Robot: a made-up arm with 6 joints. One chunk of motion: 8 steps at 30 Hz.
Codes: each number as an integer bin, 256 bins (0 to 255) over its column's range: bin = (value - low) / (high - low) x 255, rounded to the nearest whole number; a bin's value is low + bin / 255 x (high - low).
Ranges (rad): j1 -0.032..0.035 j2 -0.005..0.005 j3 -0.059..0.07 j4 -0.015..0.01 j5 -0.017..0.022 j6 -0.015..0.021
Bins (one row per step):
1: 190 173 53 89 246 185
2: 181 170 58 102 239 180
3: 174 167 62 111 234 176
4: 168 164 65 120 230 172
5: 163 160 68 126 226 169
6: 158 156 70 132 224 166
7: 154 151 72 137 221 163
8: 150 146 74 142 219 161
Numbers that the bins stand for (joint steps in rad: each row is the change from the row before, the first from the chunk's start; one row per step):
1: 0.01792 0.00178 -0.03219 -0.00627 0.02062 0.01112
2: 0.01556 0.00167 -0.02966 -0.00500 0.01955 0.01041
3: 0.01372 0.00155 -0.02764 -0.00412 0.01879 0.00985
4: 0.01214 0.00143 -0.02612 -0.00324 0.01818 0.00928
5: 0.01083 0.00127 -0.02460 -0.00265 0.01756 0.00886
6: 0.00951 0.00112 -0.02359 -0.00206 0.01726 0.00844
7: 0.00846 0.00092 -0.02258 -0.00157 0.01680 0.00801
8: 0.00741 0.00073 -0.02156 -0.00108 0.01649 0.00773

